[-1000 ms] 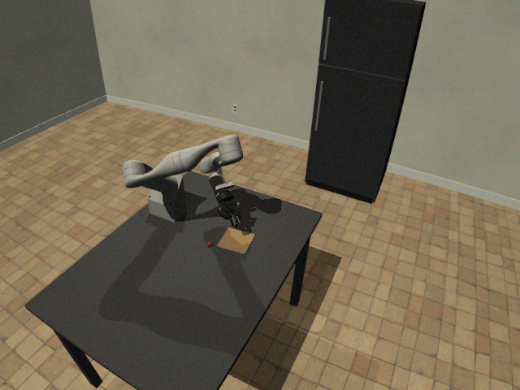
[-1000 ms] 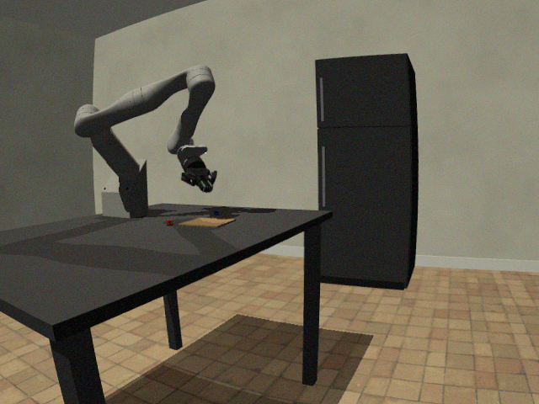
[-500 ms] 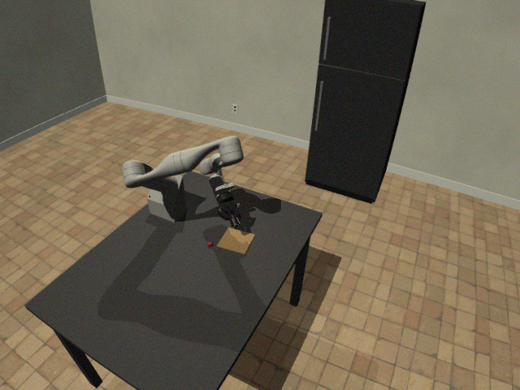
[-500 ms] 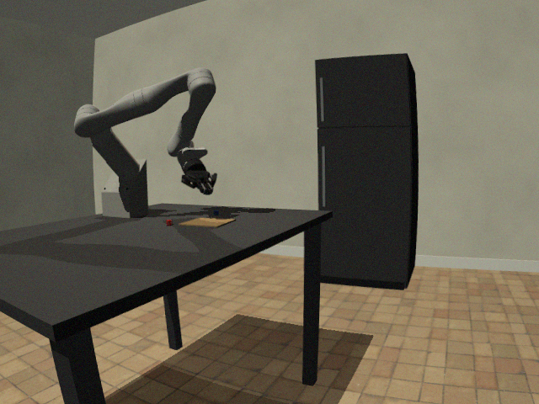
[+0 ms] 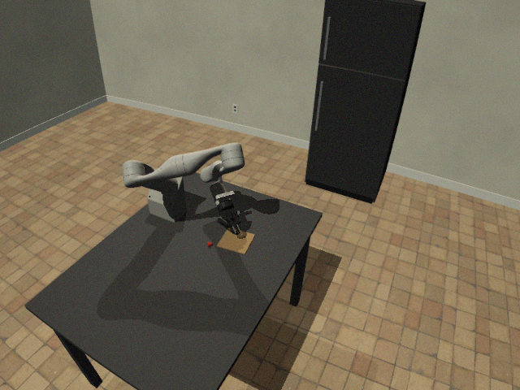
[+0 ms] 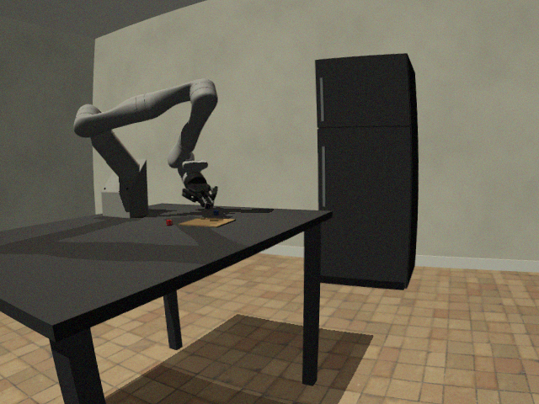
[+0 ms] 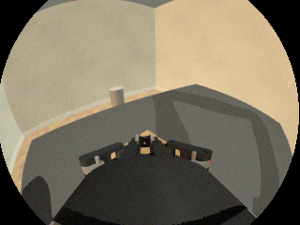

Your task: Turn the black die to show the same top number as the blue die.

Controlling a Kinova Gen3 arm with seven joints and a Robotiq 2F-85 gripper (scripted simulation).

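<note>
Right now the tan mat is 60 mm below my hand. The rest, counted from my hand: red die: 90 mm to the right, 90 mm behind, 60 mm below; blue die: 160 mm to the left, 70 mm behind, 60 mm below; black die: 10 mm to the right, 10 mm below, 10 mm ahead.
</note>
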